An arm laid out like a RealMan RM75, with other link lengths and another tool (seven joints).
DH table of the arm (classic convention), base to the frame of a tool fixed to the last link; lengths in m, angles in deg. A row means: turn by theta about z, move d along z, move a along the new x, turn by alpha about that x. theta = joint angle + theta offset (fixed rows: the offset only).
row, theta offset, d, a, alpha
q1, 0, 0.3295, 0, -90
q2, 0, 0, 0, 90
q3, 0, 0.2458, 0, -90
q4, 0, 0, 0, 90
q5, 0, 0.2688, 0, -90
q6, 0, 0, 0, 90
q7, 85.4, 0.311, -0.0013, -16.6
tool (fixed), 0, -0.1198, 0, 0
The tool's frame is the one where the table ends.
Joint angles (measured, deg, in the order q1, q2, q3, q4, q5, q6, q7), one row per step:
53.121, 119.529, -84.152, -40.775, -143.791, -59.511, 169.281
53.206, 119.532, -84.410, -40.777, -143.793, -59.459, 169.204
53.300, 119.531, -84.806, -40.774, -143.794, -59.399, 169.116
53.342, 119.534, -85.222, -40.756, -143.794, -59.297, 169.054
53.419, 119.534, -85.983, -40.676, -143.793, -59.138, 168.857
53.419, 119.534, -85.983, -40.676, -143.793, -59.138, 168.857
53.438, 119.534, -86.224, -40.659, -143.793, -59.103, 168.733
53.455, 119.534, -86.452, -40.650, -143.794, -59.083, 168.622
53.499, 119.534, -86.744, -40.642, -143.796, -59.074, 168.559
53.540, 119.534, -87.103, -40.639, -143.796, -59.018, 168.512
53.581, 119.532, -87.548, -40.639, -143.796, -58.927, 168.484
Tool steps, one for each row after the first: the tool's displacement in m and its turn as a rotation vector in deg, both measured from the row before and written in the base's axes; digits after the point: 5 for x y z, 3 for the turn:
-0.00054, 0.00004, -0.00044, -0.123, -0.188, 0.306
-0.00047, -0.00014, -0.00065, -0.191, -0.289, 0.392
-0.00003, -0.00028, -0.00075, -0.164, -0.286, 0.334
0.00032, -0.00068, -0.00135, -0.371, -0.572, 0.630
0.00000, 0.00000, 0.00000, 0.000, 0.000, 0.000
0.00014, -0.00024, -0.00039, -0.152, -0.201, 0.247
0.00011, -0.00026, -0.00036, -0.150, -0.190, 0.228
-0.00006, -0.00033, -0.00048, -0.172, -0.224, 0.241
-0.00007, -0.00029, -0.00059, -0.160, -0.250, 0.283
-0.00006, -0.00032, -0.00072, -0.166, -0.294, 0.329

